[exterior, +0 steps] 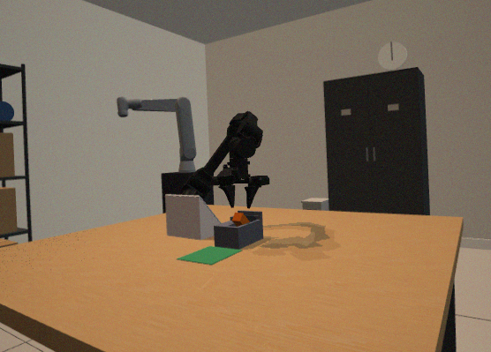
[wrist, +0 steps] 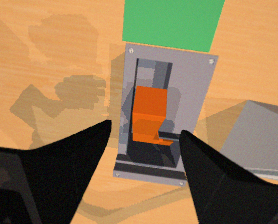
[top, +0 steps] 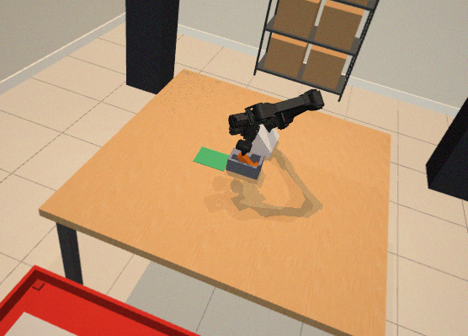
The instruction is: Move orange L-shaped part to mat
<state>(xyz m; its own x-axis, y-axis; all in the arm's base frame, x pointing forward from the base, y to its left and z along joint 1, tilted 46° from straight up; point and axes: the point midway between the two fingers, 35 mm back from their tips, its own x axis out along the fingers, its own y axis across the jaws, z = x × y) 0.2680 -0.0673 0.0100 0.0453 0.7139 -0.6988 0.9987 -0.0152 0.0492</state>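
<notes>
Right now my gripper tip is 20 mm past the orange L-shaped part, 40 mm to the right of it and 70 mm above it. The rest, counted from my gripper tip: green mat 10 mm behind, 140 mm to the right, 130 mm below.
</notes>
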